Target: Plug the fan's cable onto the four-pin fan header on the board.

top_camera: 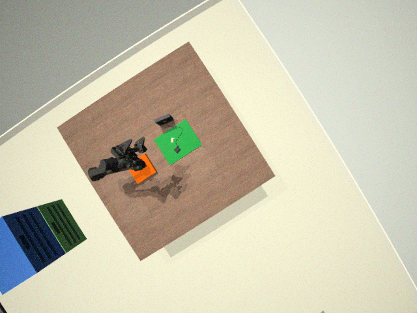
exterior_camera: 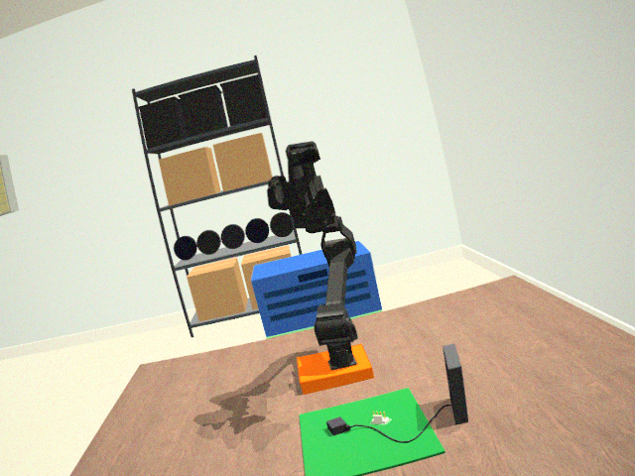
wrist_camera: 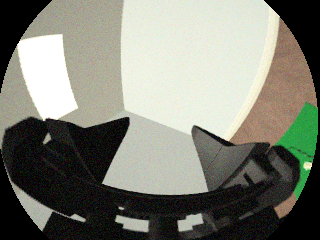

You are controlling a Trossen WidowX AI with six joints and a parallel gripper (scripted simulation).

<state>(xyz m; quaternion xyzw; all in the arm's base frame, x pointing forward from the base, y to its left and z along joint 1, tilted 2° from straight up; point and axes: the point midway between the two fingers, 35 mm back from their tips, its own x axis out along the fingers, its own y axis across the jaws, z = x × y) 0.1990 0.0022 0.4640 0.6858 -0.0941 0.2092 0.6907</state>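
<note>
Now: the fan plug 6 cm ahead of my gripper tip, 8 cm to the right of it and 49 cm below it. Round my gripper tip: green board (9 cm ahead, 3 cm to the right, 52 cm below); then fan header (7 cm ahead, 50 cm below); then dark fan (11 cm ahead, 15 cm to the left, 44 cm below).
</note>
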